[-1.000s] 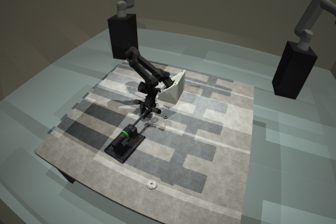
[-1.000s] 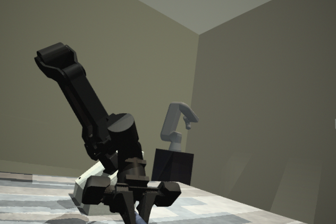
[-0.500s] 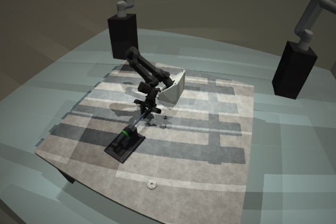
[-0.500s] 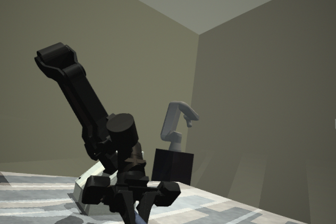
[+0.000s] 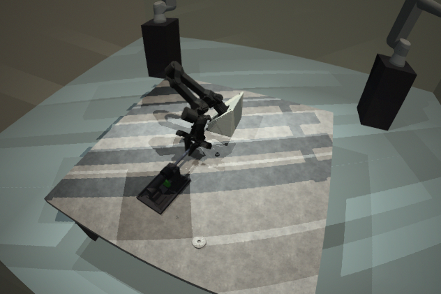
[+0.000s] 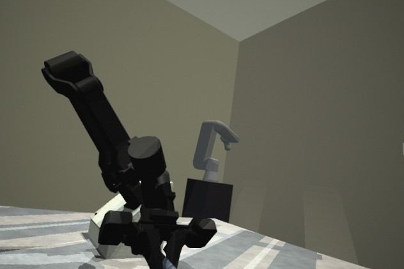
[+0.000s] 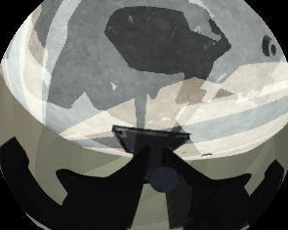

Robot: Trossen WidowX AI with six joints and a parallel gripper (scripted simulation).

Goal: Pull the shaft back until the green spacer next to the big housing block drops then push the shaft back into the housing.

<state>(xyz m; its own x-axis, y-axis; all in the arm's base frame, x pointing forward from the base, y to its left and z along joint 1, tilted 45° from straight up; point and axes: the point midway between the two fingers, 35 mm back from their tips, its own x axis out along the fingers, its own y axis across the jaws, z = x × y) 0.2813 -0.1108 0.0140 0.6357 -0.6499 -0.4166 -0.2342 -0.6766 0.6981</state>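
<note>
My gripper tip is now 60 mm short of the blue-grey shaft, 10 mm to the left of it and 20 mm below it. The rest, counted from my gripper tip: green spacer 170 mm ahead, 40 mm to the right, 20 mm below.
</note>
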